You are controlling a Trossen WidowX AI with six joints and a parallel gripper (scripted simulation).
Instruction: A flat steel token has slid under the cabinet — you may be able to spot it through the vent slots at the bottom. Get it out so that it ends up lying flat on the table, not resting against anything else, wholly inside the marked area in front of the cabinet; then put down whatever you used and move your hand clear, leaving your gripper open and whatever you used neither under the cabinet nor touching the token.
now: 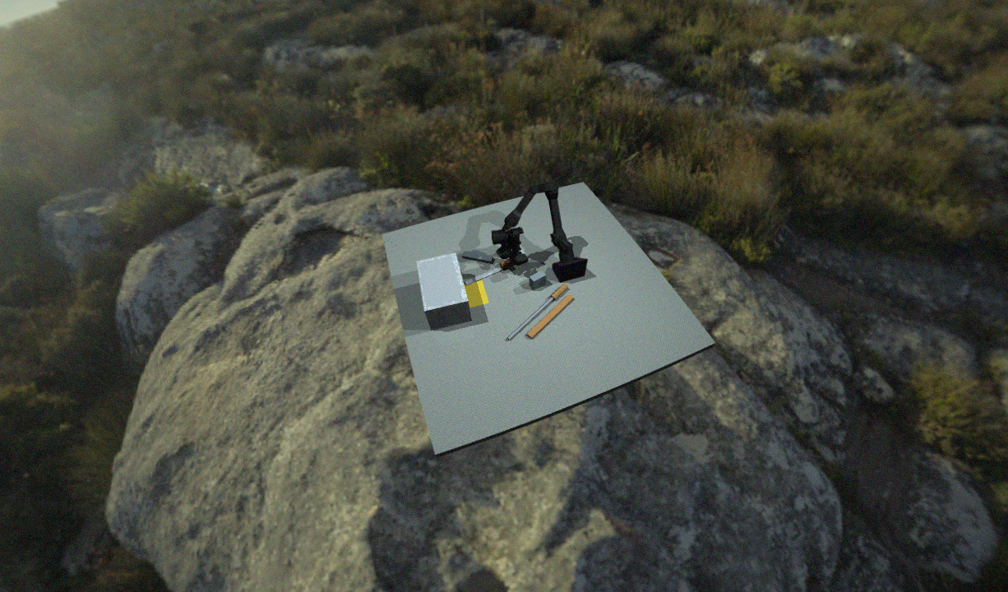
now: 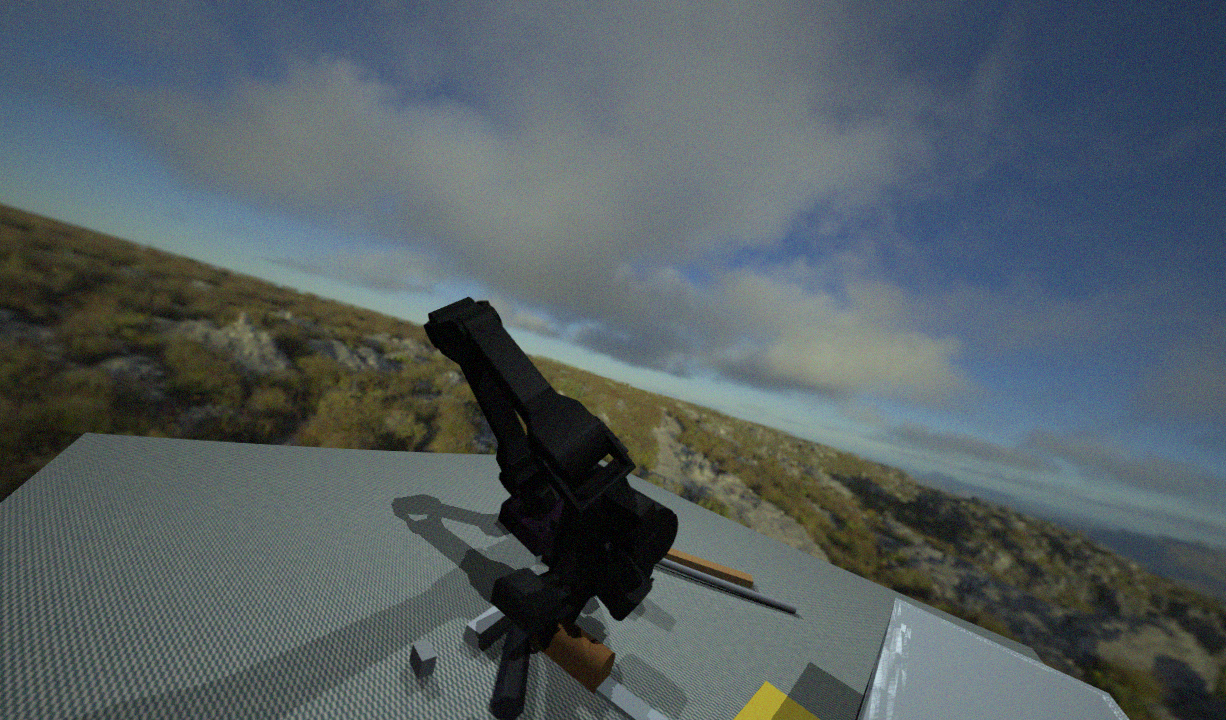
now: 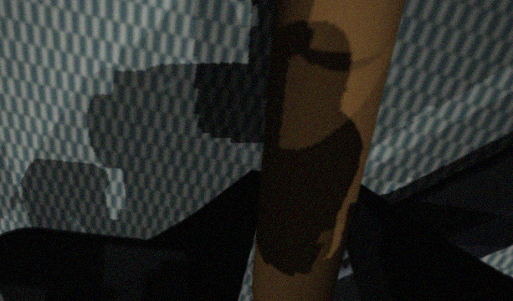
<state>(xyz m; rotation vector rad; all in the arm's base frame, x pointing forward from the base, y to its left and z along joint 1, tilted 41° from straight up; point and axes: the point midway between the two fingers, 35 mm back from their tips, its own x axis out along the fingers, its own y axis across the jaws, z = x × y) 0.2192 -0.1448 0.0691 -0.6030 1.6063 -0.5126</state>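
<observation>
The grey bar is 60 mm behind my gripper tip and 40 mm to the right of it. Round my gripper tip: grey block (40 mm behind, 180 mm to the left, 30 mm above); small grey cube (50 mm behind, 140 mm to the right); wooden stick (20 mm behind, 370 mm to the left).
</observation>
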